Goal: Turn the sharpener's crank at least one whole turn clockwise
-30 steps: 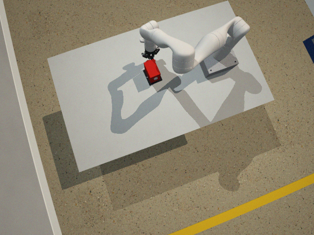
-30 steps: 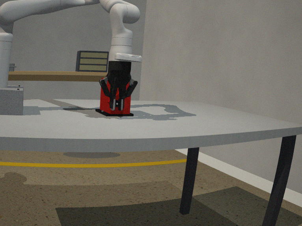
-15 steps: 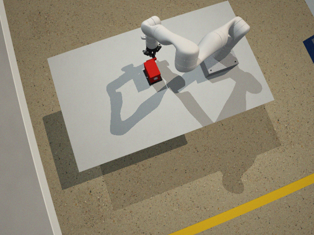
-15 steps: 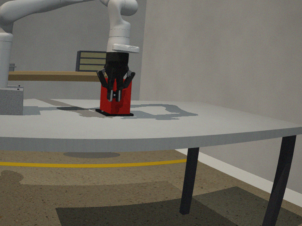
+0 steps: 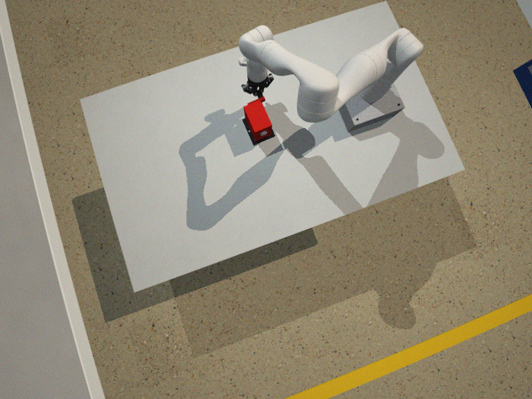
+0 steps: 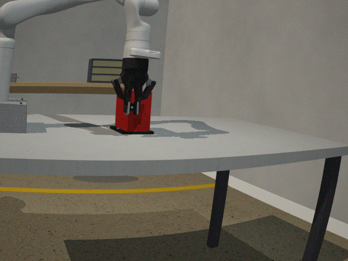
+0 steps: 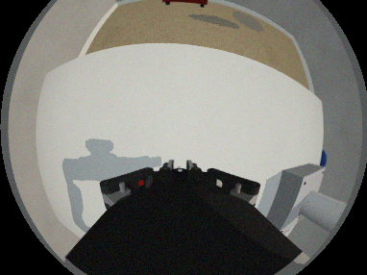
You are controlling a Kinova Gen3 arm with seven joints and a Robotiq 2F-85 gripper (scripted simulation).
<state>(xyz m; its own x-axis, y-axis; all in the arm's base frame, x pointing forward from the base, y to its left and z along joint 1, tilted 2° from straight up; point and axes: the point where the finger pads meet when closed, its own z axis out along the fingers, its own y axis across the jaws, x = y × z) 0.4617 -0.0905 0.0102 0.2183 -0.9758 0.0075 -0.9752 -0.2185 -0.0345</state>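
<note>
Now: hand 20 mm to the right of the black crank knob.
</note>
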